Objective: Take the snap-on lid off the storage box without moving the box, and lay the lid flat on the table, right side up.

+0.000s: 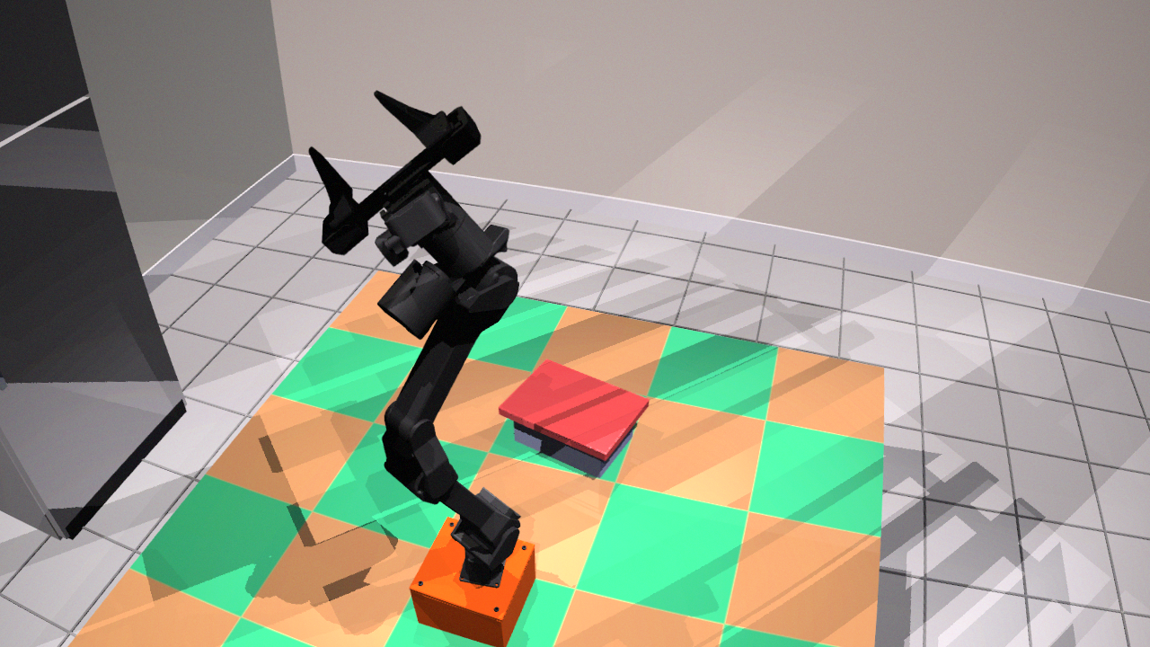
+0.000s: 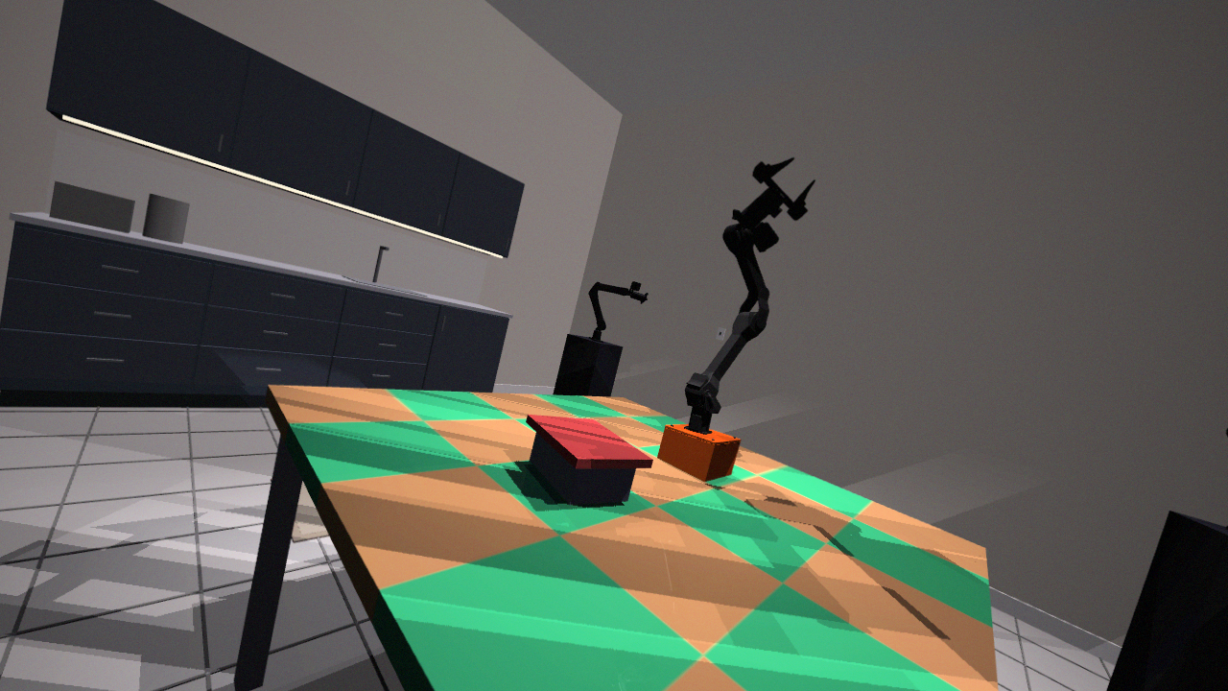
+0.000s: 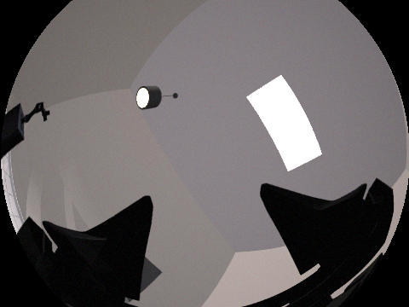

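The red lid is 78 cm below my gripper tip, 48 cm ahead of it and 17 cm to the right of it. Also, from my gripper tip: storage box (82 cm below, 48 cm ahead, 17 cm to the right).
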